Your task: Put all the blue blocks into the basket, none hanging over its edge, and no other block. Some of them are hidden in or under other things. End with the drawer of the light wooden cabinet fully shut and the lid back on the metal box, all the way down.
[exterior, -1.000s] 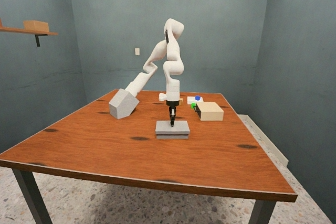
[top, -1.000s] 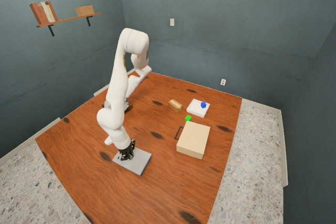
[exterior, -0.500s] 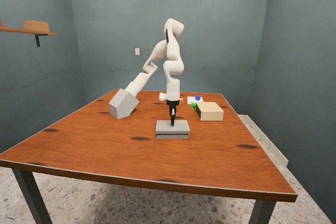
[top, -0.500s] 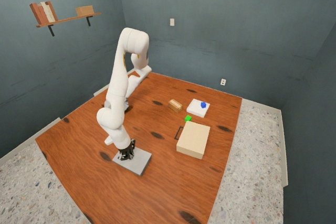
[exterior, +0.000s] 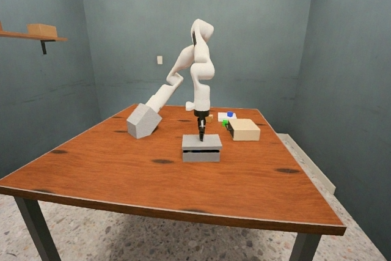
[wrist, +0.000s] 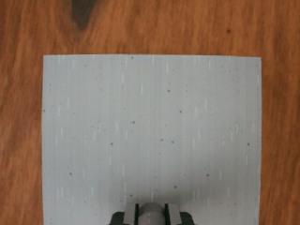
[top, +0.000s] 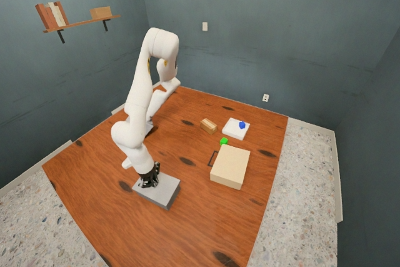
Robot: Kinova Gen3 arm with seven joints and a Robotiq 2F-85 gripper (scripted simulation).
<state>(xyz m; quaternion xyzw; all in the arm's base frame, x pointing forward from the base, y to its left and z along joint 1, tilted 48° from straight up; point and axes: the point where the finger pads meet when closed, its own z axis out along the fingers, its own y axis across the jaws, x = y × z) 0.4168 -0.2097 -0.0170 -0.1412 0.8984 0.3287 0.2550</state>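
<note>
Now: hand 90 mm above the grey metal box. The rest, counted from my hand: light wooden cabinet (350 mm to the left, 140 mm ahead, 80 mm below); green block (460 mm to the left, 90 mm below); metal lid (30 mm below).
</note>
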